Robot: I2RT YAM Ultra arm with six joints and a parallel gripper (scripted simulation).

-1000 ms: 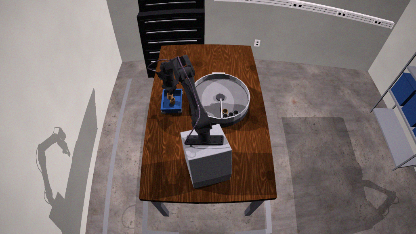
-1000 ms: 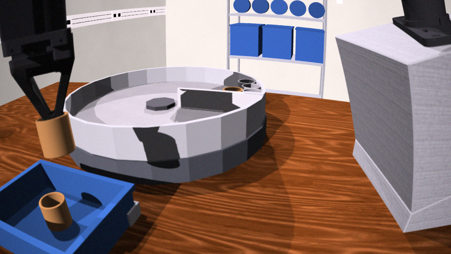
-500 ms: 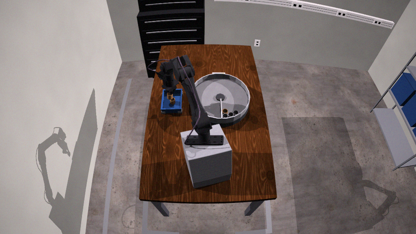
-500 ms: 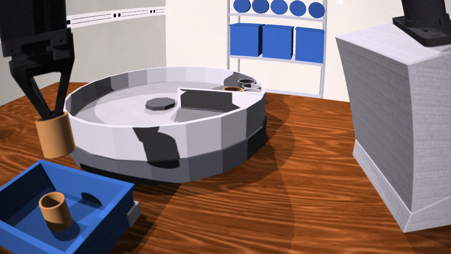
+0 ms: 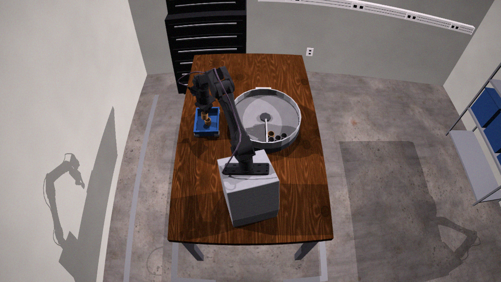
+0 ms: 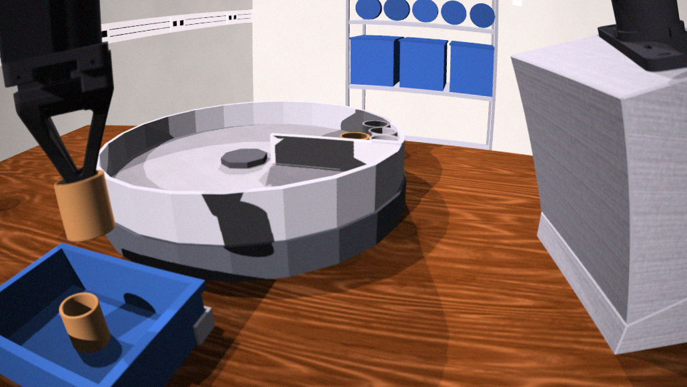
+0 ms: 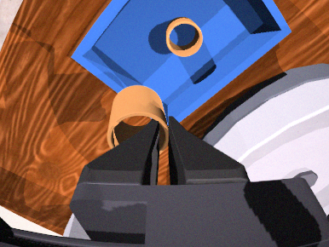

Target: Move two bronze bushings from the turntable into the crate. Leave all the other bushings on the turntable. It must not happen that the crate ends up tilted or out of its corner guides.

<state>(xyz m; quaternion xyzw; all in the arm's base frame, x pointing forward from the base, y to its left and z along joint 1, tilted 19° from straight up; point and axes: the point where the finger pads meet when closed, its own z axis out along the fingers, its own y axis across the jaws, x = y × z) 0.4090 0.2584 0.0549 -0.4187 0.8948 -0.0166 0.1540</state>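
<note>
My hand is 4 cm short of the blue crate, 2 cm to the right of it and 13 cm above it. Round my hand: grey turntable (8 cm ahead, 33 cm to the right, 10 cm below).
</note>
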